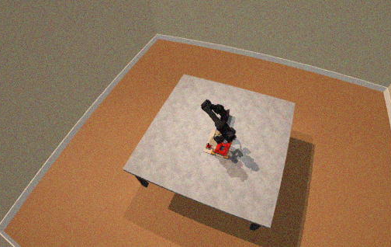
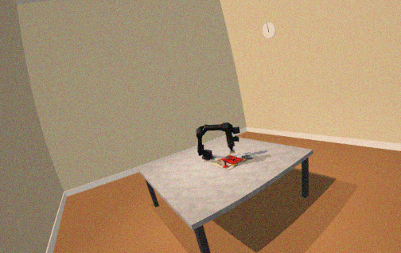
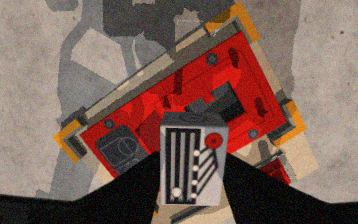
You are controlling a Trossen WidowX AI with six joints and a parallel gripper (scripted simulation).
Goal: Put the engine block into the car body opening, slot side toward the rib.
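The tan base plate is 9 cm below my gripper tip, 3 cm to the right of it and 1 cm behind it. Round my gripper tip: grey engine block 1 cm below.
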